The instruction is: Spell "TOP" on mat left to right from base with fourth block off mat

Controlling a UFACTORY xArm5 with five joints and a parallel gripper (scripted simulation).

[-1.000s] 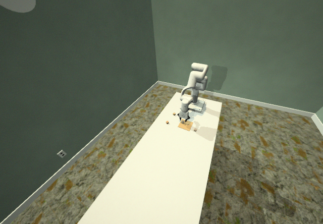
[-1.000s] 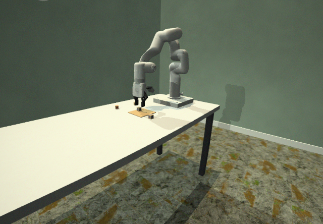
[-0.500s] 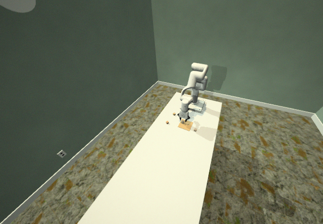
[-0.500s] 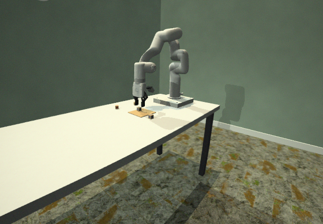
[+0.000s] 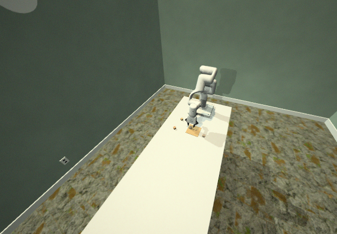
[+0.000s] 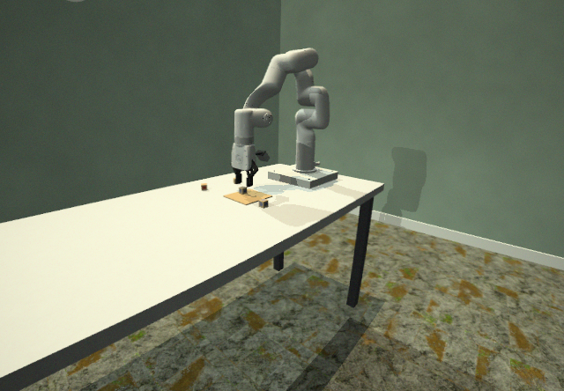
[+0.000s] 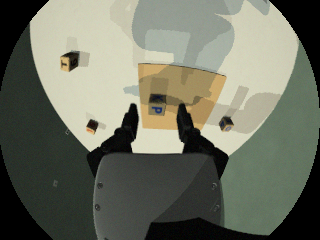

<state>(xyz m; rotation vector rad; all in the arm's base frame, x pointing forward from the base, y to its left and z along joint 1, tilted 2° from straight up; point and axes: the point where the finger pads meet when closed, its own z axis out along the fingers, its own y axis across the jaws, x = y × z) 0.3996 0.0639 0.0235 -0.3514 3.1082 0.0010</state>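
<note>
Now: hand 1 cm short of the tan mat, 4 cm to the right of it and 5 cm above it.
</note>
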